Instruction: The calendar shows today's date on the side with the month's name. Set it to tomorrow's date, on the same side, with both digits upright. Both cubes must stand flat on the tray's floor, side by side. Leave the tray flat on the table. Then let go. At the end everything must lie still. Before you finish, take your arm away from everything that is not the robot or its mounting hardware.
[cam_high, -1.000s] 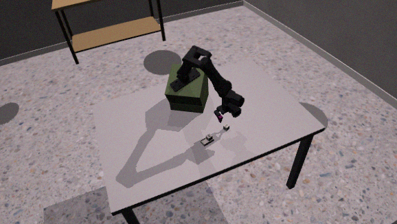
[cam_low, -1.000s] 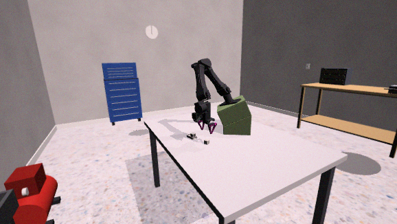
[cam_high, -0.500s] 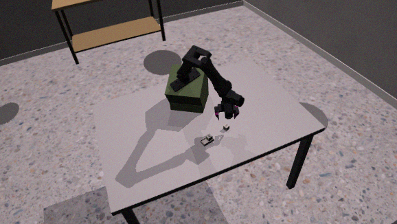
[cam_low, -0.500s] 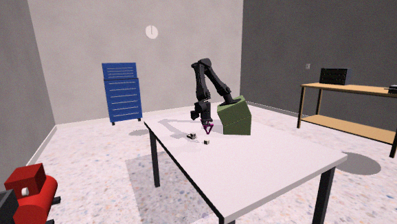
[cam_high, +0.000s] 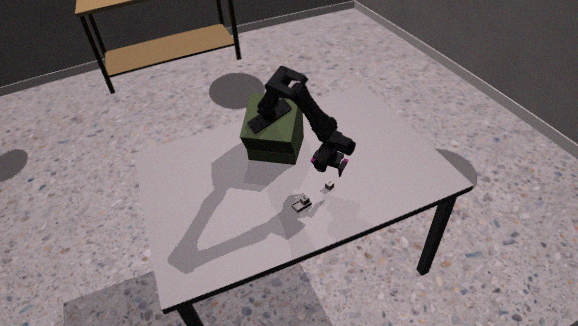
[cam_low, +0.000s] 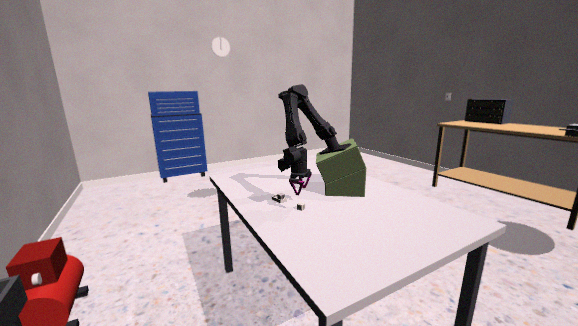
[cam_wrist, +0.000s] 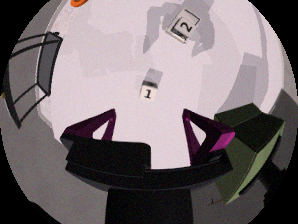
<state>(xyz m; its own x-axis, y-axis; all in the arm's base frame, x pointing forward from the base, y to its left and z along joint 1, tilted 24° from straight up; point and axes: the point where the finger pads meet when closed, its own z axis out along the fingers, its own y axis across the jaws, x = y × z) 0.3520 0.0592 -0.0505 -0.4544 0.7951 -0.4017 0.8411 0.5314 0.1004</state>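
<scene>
Right now the white cube is 80 mm below my hand. Also, from my hand: calendar tray 10 mm ahead, 160 mm to the right, 90 mm below.
</scene>
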